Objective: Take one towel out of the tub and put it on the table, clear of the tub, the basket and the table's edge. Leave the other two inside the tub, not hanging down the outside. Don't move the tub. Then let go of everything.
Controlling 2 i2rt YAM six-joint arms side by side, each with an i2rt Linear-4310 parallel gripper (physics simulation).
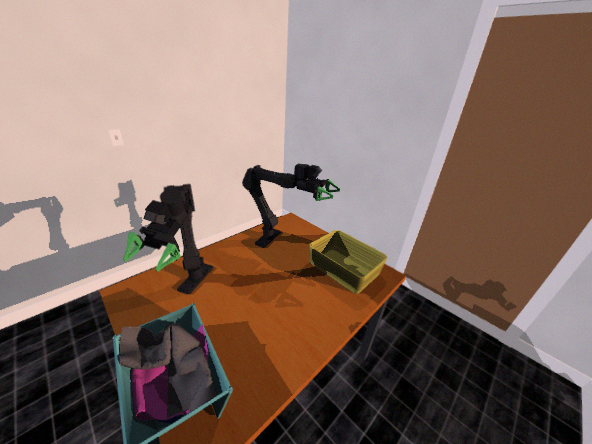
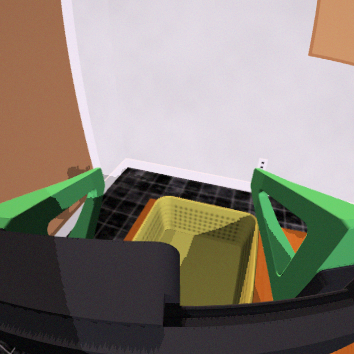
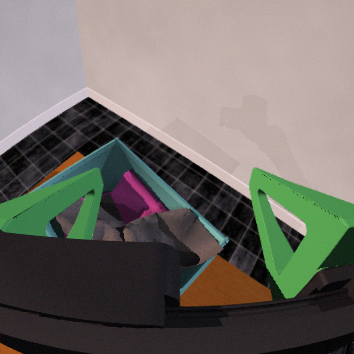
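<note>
The teal tub stands at the table's lower left corner. A magenta towel and crumpled grey-brown cloth lie in it; how many grey towels there are is hard to tell. Some grey cloth reaches the rim at the tub's upper left corner and seems to lie over it. My right gripper is open and empty, raised above and behind the tub. My left gripper is open and empty, high above the basket.
The yellow basket stands empty near the right end of the wooden table. The tub is close to the table's left end. Both arm bases stand along the back edge, by the wall.
</note>
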